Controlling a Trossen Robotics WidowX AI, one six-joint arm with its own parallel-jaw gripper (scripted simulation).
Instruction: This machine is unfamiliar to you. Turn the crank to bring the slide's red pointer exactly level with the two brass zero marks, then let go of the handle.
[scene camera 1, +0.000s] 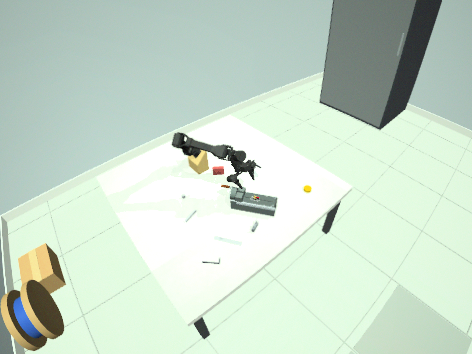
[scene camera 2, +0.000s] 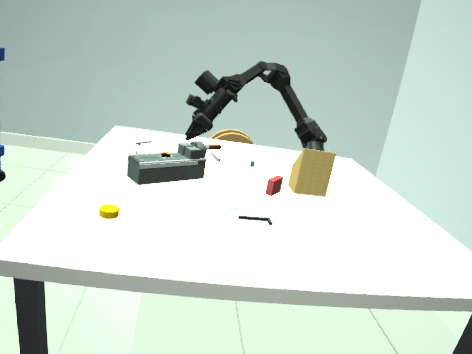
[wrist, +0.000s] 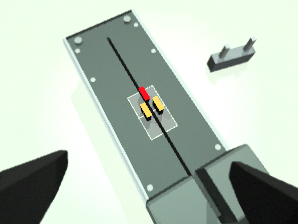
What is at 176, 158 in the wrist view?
A grey slide machine.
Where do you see my gripper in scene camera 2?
At 186, 137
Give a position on a grey slide machine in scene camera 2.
At 188, 163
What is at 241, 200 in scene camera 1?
A grey slide machine.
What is my gripper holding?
Nothing.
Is my gripper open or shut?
Open.
